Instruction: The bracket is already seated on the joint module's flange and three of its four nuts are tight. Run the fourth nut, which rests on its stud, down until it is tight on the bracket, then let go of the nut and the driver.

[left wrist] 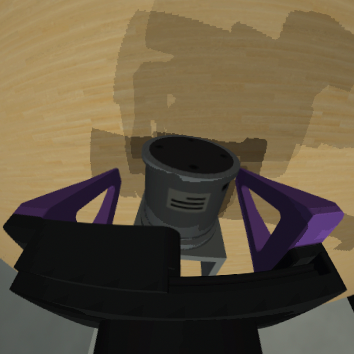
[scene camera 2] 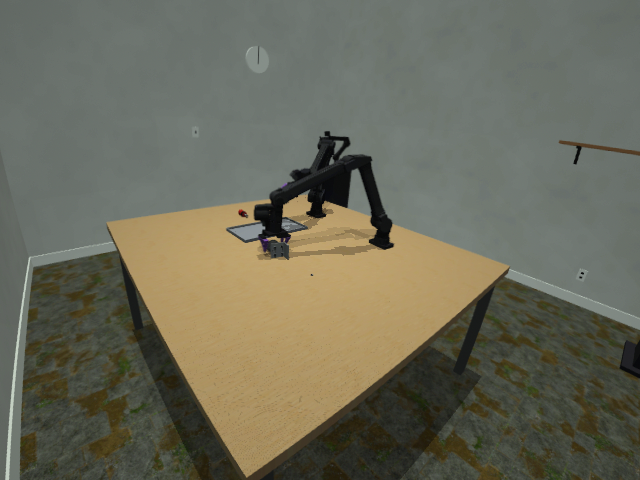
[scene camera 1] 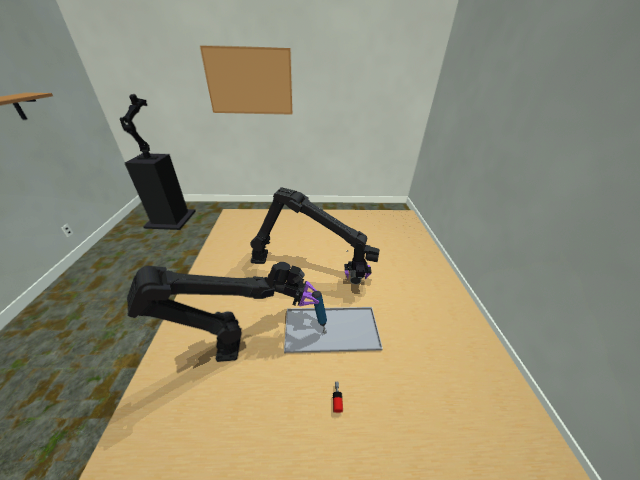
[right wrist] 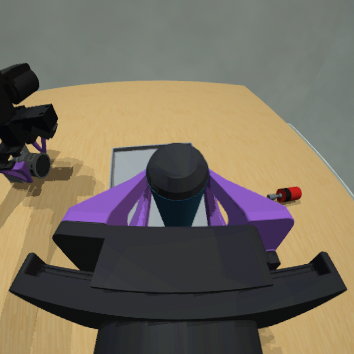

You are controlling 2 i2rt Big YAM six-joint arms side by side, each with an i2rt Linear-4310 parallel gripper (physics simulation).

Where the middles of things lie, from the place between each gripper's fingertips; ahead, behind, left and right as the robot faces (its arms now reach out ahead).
Right now my left hand is 1 cm to the right of the grey joint module (left wrist: pixel 186 177), 1 cm below it and 1 cm past it. Also, from my left hand: blue driver (right wrist: pixel 176 173) (32 cm to the right, 20 cm behind, 10 cm above); grey tray (scene camera 1: pixel 353 328) (31 cm to the right, 14 cm behind, 2 cm below); grey bracket (left wrist: pixel 211 255) (6 cm to the left, 2 cm above).
My right gripper is now 8 cm above the blue driver and 1 cm to the left of it. Round my right hand: grey joint module: 32 cm to the left, 20 cm ahead, 17 cm below; grey tray: 20 cm below, 6 cm ahead; grey bracket: 37 cm to the left, 20 cm ahead, 17 cm below.
